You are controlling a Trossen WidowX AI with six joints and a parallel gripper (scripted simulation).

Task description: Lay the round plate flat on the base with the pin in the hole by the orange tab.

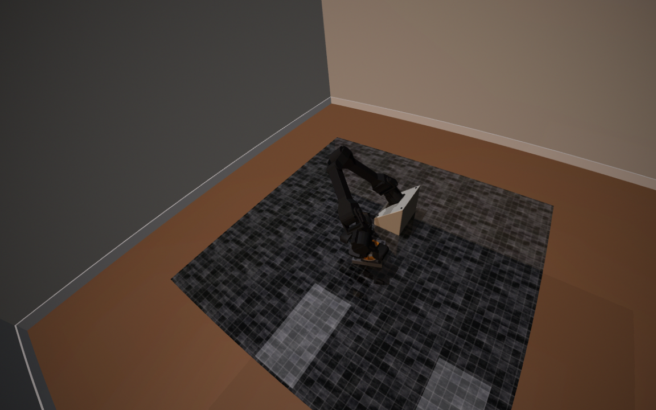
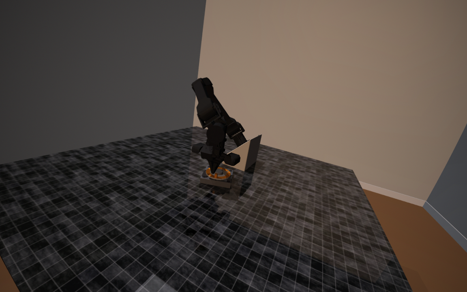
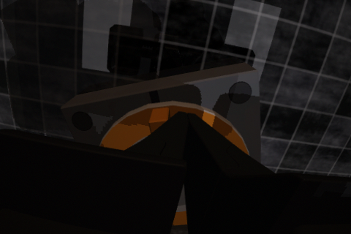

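Right now my gripper tip is 5 cm past the grey square base, 2 cm above it and 1 cm to the left of it.
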